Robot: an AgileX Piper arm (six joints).
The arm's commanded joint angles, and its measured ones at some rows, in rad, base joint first. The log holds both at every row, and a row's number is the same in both.
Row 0, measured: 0.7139, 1.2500, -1.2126, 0.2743, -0.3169, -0.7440
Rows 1 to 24, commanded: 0.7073, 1.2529, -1.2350, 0.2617, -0.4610, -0.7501; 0.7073, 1.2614, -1.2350, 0.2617, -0.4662, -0.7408; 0.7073, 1.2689, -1.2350, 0.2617, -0.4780, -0.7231; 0.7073, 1.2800, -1.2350, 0.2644, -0.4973, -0.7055; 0.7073, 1.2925, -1.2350, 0.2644, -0.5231, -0.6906; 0.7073, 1.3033, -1.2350, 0.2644, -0.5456, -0.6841; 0.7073, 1.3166, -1.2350, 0.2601, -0.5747, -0.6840; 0.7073, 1.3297, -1.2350, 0.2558, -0.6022, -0.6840; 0.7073, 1.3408, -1.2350, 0.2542, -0.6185, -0.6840; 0.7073, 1.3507, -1.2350, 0.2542, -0.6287, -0.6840; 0.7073, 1.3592, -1.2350, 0.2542, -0.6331, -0.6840; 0.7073, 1.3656, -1.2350, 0.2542, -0.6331, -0.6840; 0.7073, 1.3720, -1.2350, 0.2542, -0.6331, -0.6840; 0.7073, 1.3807, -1.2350, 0.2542, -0.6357, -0.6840; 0.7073, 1.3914, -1.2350, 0.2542, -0.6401, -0.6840; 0.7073, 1.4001, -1.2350, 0.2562, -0.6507, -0.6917; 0.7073, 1.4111, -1.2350, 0.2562, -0.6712, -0.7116; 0.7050, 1.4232, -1.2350, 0.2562, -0.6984, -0.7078; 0.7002, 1.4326, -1.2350, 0.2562, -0.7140, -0.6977; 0.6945, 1.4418, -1.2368, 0.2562, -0.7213, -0.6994; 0.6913, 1.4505, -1.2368, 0.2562, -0.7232, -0.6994; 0.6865, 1.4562, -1.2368, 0.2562, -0.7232, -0.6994; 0.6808, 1.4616, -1.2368, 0.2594, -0.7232, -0.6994; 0.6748, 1.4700, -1.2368, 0.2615, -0.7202, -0.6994
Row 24, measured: 0.6993, 1.4644, -1.2126, 0.2749, -0.6086, -0.6836
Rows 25 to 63, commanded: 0.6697, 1.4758, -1.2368, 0.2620, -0.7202, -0.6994; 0.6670, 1.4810, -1.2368, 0.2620, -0.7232, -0.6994; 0.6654, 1.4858, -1.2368, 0.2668, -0.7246, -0.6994; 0.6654, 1.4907, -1.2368, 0.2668, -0.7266, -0.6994; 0.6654, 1.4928, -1.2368, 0.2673, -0.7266, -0.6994; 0.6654, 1.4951, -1.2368, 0.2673, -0.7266, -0.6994; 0.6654, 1.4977, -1.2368, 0.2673, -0.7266, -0.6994; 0.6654, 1.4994, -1.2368, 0.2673, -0.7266, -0.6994; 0.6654, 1.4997, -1.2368, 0.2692, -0.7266, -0.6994; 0.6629, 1.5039, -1.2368, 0.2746, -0.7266, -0.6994; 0.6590, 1.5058, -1.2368, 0.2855, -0.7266, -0.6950; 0.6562, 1.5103, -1.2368, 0.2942, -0.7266, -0.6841; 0.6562, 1.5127, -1.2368, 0.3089, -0.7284, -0.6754; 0.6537, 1.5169, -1.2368, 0.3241, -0.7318, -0.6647; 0.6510, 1.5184, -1.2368, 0.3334, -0.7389, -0.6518; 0.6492, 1.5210, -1.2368, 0.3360, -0.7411, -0.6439; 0.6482, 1.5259, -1.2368, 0.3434, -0.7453, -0.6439; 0.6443, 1.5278, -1.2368, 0.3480, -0.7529, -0.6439; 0.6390, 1.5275, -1.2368, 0.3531, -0.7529, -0.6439; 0.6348, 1.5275, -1.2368, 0.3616, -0.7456, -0.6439; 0.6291, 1.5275, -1.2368, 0.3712, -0.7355, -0.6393; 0.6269, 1.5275, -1.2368, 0.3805, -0.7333, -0.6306; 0.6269, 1.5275, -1.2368, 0.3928, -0.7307, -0.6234; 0.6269, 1.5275, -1.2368, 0.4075, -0.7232, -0.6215; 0.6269, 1.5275, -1.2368, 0.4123, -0.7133, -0.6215; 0.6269, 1.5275, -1.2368, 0.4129, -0.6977, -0.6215; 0.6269, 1.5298, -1.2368, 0.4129, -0.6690, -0.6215; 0.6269, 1.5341, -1.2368, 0.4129, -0.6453, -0.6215; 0.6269, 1.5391, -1.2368, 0.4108, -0.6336, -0.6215; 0.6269, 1.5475, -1.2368, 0.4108, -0.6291, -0.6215; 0.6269, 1.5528, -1.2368, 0.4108, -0.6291, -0.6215; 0.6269, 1.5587, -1.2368, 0.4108, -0.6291, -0.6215; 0.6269, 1.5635, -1.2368, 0.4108, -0.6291, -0.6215; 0.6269, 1.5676, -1.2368, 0.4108, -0.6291, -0.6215; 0.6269, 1.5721, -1.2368, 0.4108, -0.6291, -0.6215; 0.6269, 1.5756, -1.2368, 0.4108, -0.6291, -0.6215; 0.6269, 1.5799, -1.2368, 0.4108, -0.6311, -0.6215; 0.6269, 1.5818, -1.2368, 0.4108, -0.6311, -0.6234; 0.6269, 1.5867, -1.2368, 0.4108, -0.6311, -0.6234
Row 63, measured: 0.6324, 1.5937, -1.2149, 0.4312, -0.5447, -0.6215
